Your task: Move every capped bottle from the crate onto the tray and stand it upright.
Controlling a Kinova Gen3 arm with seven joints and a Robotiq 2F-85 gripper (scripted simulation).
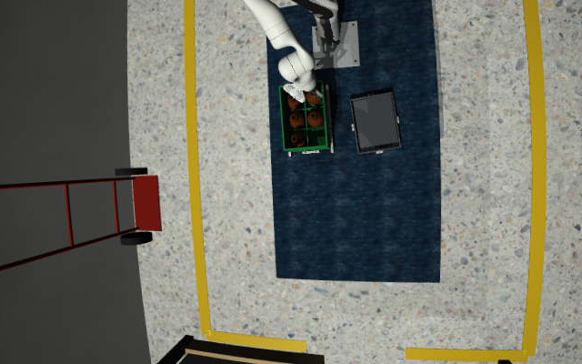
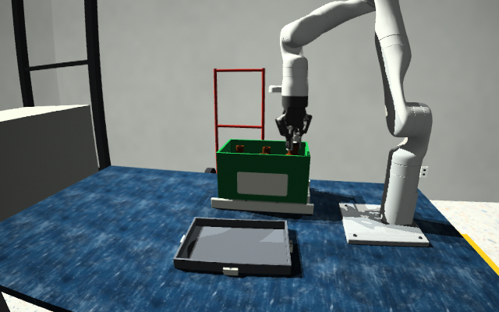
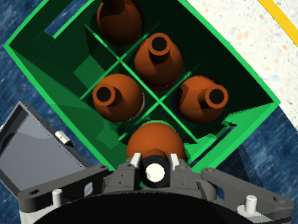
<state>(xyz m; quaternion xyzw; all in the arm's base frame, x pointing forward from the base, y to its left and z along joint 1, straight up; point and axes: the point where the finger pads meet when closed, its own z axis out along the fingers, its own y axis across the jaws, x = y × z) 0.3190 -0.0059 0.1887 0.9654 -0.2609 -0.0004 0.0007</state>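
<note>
The bottle lies 70 mm below my hand. Also, from my hand: grey tray (270 mm to the left, 190 mm below, 60 mm ahead); green crate (120 mm below, 100 mm ahead, 30 mm to the right).
</note>
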